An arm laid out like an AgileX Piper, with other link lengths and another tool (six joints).
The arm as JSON. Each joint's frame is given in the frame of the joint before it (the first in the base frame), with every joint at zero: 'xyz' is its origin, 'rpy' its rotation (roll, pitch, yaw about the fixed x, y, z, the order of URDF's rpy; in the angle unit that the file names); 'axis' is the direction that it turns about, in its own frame. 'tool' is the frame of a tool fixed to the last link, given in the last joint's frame.
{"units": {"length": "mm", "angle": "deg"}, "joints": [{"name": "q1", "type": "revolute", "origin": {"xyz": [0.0, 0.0, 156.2], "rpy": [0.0, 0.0, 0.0]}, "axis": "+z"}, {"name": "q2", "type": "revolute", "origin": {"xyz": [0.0, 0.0, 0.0], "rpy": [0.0, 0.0, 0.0]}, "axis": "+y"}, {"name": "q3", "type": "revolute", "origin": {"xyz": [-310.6, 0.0, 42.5], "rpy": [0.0, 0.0, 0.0]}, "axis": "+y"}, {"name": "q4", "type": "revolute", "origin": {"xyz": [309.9, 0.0, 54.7], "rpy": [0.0, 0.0, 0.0]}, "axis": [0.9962, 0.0, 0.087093]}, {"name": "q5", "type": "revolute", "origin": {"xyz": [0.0, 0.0, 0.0], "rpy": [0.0, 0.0, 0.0]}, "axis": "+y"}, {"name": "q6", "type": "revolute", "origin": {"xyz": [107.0, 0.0, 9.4], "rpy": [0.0, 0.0, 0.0]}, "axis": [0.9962, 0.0, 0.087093]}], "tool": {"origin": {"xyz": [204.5, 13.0, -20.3], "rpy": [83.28, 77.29, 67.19]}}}
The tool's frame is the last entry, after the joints.
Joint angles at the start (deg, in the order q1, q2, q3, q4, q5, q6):
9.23, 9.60, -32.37, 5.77, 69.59, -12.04
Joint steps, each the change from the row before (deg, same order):
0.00, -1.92, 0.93, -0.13, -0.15, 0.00
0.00, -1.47, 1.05, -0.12, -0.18, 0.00
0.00, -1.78, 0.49, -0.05, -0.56, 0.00
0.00, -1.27, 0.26, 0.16, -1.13, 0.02
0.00, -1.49, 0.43, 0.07, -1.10, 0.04
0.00, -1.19, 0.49, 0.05, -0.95, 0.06
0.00, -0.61, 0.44, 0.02, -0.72, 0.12
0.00, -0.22, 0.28, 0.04, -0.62, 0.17
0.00, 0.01, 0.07, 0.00, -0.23, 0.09
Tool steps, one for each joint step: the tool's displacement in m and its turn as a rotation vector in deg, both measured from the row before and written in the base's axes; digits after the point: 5 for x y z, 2 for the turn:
-0.00116, -0.00090, -0.00151, 0.08, -1.14, -0.07
-0.00078, -0.00079, -0.00374, 0.00, -0.61, -0.07
0.00107, -0.00016, 0.00321, 0.28, -1.83, -0.07
0.00328, 0.00124, 0.00605, 0.55, -2.07, -0.02
0.00285, 0.00070, 0.00533, 0.49, -2.10, -0.08
0.00237, 0.00054, 0.00345, 0.40, -1.60, -0.08
0.00197, 0.00039, 0.00120, 0.30, -0.84, -0.11
0.00187, 0.00052, 0.00098, 0.30, -0.50, -0.12
0.00077, 0.00015, 0.00036, 0.11, -0.12, -0.07

